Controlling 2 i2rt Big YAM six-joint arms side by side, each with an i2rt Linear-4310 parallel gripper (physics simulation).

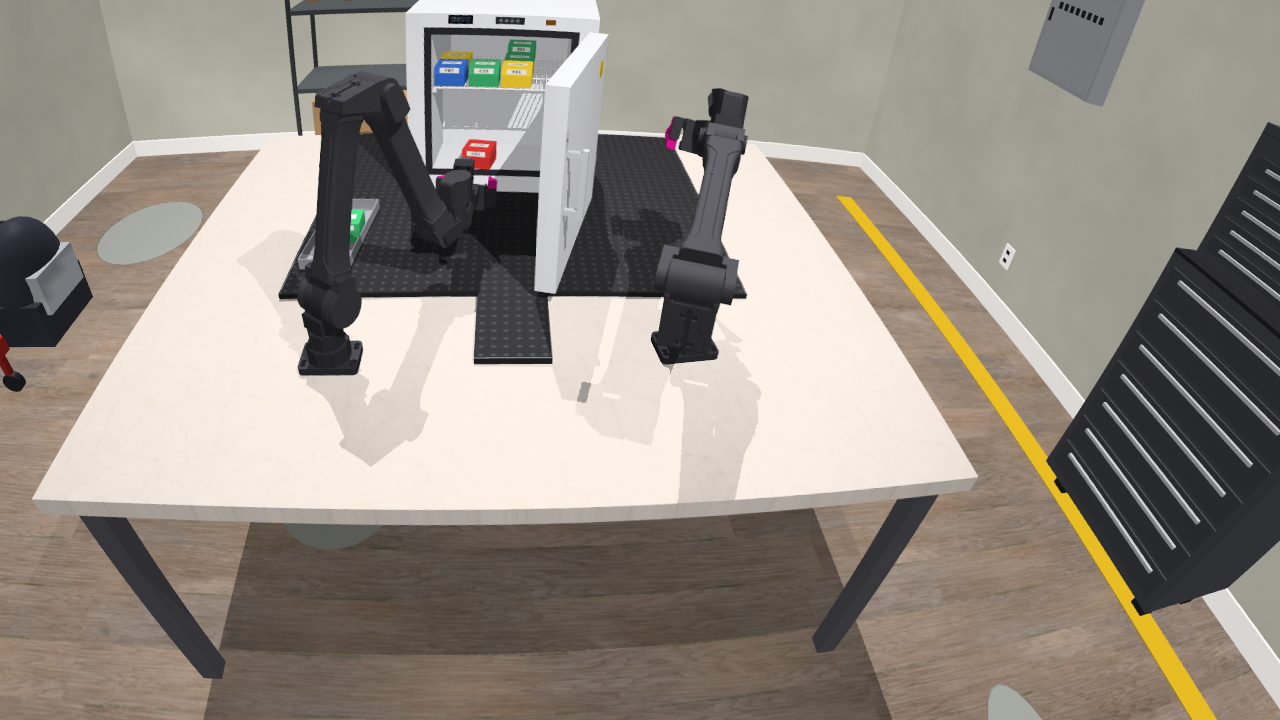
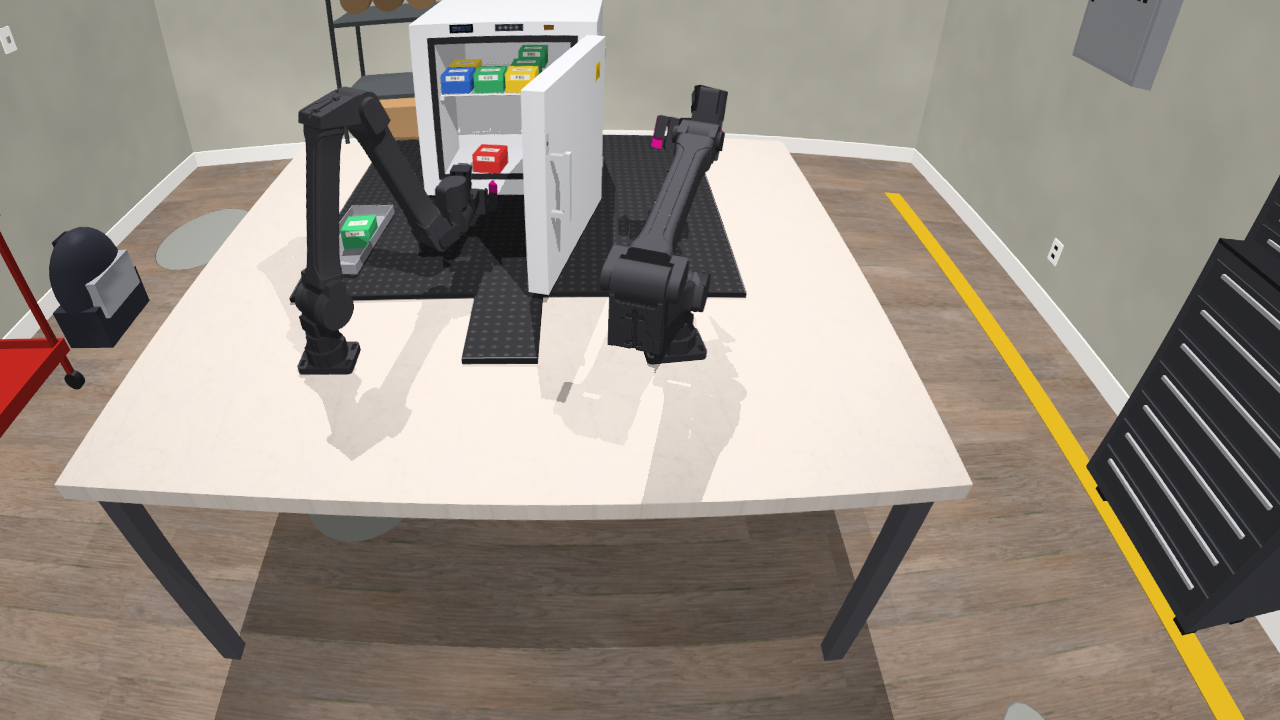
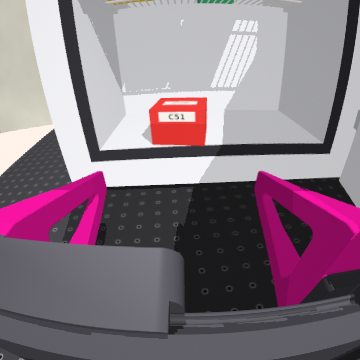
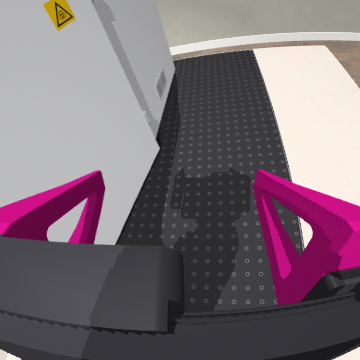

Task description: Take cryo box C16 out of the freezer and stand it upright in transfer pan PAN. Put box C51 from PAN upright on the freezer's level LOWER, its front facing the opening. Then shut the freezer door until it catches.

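Red box C51 (image 1: 478, 154) (image 2: 489, 158) (image 3: 178, 129) stands upright on the lower level of the freezer (image 1: 501, 8) (image 2: 510, 12) (image 3: 52, 75), its labelled front facing the opening. A green box (image 1: 357, 223) (image 2: 358, 231) sits upright in the grey pan (image 1: 369, 213) (image 2: 380, 225) at the left; its label is too small to read. My left gripper (image 1: 466, 181) (image 3: 180, 179) is open and empty, outside the opening in front of C51. My right gripper (image 4: 178, 178) is open and empty, right of the freezer door (image 1: 572, 134) (image 2: 563, 134) (image 4: 65, 105), which stands wide open.
Blue (image 1: 451, 73) (image 2: 457, 80), green (image 1: 484, 73) (image 2: 489, 79) and yellow (image 1: 516, 73) (image 2: 521, 78) boxes stand on the freezer's upper shelf, with more boxes behind. The door juts forward between my arms over the black mat (image 1: 512, 335) (image 2: 501, 335). The pan lies beside my left arm.
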